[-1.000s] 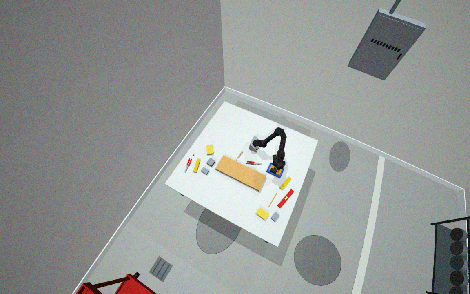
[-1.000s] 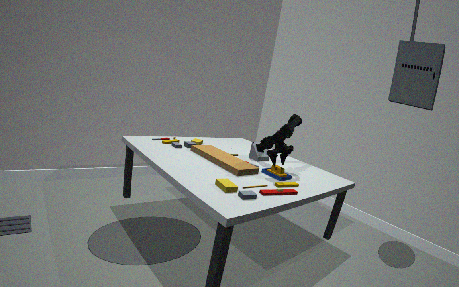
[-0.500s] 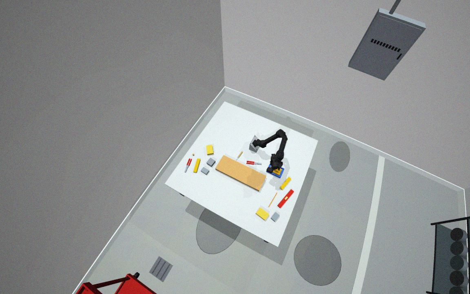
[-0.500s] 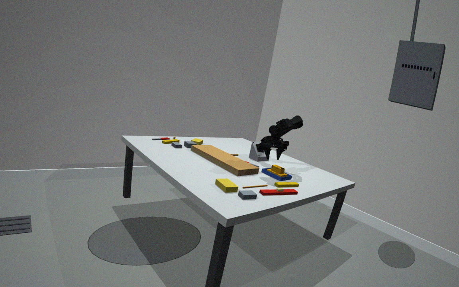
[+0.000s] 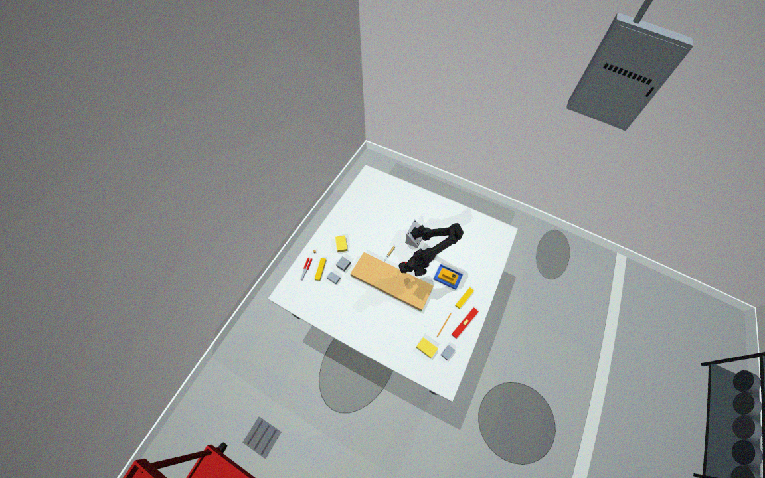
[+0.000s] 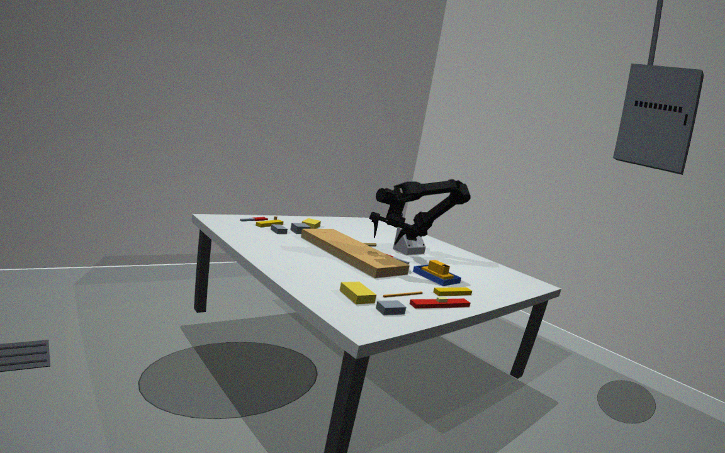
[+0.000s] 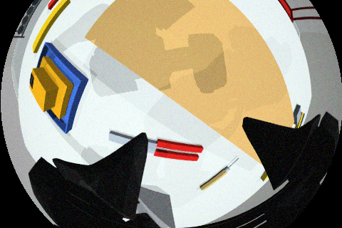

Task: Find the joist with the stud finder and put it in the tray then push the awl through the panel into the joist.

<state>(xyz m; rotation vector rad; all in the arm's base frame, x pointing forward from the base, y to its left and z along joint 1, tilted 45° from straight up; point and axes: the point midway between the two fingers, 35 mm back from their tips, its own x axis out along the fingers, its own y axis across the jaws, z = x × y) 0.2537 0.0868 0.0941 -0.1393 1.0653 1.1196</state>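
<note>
Right now the awl is 210 mm to the right of my gripper tip, 80 mm below it and 50 mm behind it. Also, from my gripper tip: pencil 350 mm to the left, 160 mm ahead, 80 mm below; then blue tray 210 mm to the left, 130 mm behind, 70 mm below; then stud finder 230 mm to the left, 140 mm behind, 40 mm below.
</note>
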